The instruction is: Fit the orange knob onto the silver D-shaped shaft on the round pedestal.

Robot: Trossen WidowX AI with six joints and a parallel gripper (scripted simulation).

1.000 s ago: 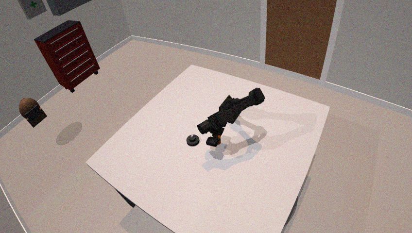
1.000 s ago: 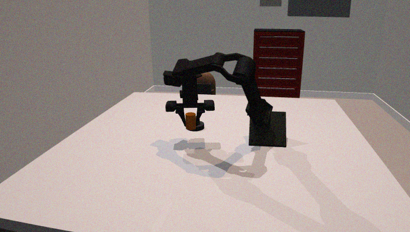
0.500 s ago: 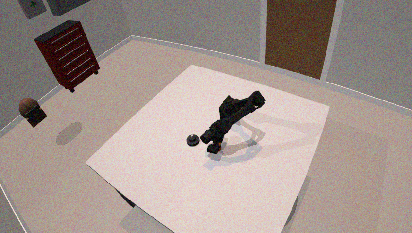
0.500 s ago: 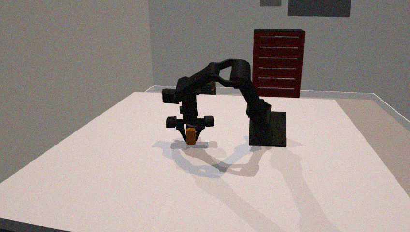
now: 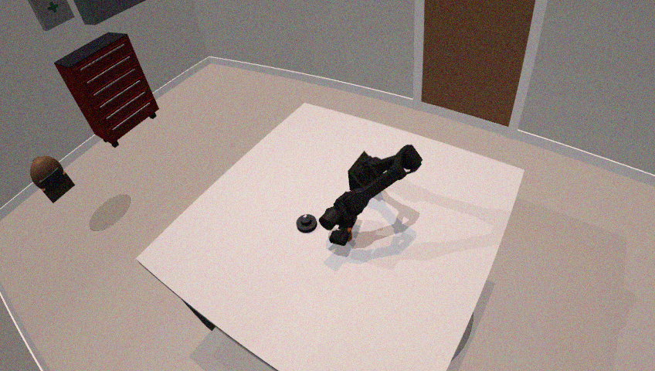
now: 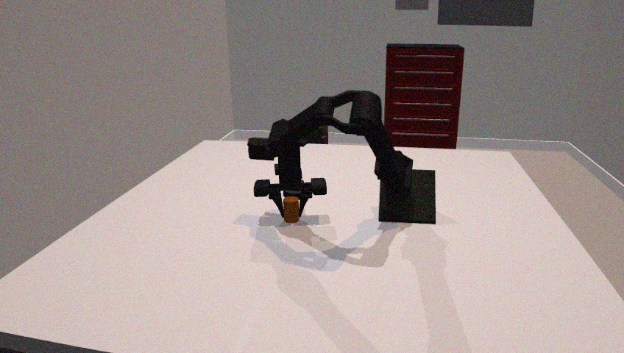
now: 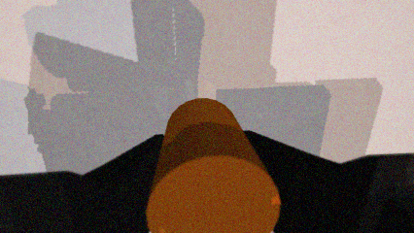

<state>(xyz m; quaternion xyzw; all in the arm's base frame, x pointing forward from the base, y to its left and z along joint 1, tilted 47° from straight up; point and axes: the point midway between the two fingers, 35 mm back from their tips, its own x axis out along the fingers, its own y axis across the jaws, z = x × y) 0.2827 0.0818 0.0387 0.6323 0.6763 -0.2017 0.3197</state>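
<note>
Now: gripper tip 30 mm below the orange knob. Round my gripper tip: round black pedestal 180 mm to the right, 20 mm ahead, 20 mm above.
</note>
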